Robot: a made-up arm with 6 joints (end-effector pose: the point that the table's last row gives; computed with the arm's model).
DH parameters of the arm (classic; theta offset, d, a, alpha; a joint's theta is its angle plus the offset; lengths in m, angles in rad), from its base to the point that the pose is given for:
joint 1: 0 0.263 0 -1.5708
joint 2: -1.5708 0 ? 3.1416
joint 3: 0 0 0 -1.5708
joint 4: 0 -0.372 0 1.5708
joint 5: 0 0.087 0 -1.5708
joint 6: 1.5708 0 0 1.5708
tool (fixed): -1.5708 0 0 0
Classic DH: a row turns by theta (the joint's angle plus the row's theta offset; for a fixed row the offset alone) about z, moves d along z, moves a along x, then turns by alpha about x.
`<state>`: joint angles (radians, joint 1 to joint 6).
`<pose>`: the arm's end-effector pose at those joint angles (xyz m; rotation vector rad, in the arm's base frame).
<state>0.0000 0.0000 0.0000 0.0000 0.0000 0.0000</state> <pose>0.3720 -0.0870 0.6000 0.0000 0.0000 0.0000</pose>
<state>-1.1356 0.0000 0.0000 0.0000 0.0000 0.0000</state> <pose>0.0779 -0.3740 0.6000 0.0000 0.0000 -1.1356</pose>
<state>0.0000 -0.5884 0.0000 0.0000 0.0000 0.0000</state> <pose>0.1224 -0.0870 0.7498 0.0000 -0.5884 0.0000</pose>
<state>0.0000 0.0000 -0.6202 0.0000 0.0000 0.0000</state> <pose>0.3027 -0.0870 0.3838 0.0000 0.6202 0.0000</pose>
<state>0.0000 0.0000 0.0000 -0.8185 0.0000 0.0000</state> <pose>0.3720 -0.0594 0.5365 0.8185 0.0000 0.0000</pose>
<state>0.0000 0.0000 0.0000 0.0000 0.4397 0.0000</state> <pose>0.3720 -0.0870 0.6000 0.0000 -0.4397 0.0000</pose>
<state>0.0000 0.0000 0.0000 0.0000 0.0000 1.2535</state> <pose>0.3720 -0.0870 0.6000 -1.2535 0.0000 0.0000</pose>
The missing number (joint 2, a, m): 0.337
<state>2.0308 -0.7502 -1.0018 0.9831 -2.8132 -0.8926</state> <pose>-0.0227 0.1545 0.4870 -1.2524 0.4981 -0.7529</pose>
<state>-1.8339 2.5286 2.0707 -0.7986 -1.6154 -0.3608</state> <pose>-0.1887 -0.4670 -0.2330 2.3790 0.4696 -0.7418</pose>
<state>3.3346 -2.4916 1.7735 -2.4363 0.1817 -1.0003</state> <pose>0.4207 0.0147 -0.3163 0.2386 1.0219 0.1328</pose>
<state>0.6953 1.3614 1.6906 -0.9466 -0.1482 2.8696</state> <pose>0.5735 0.4123 0.3865 -1.7276 -0.9226 0.3062</pose>
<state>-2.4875 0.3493 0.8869 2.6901 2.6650 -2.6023</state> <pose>-0.2820 -0.3149 0.8027 1.5961 0.8709 -0.6777</pose>
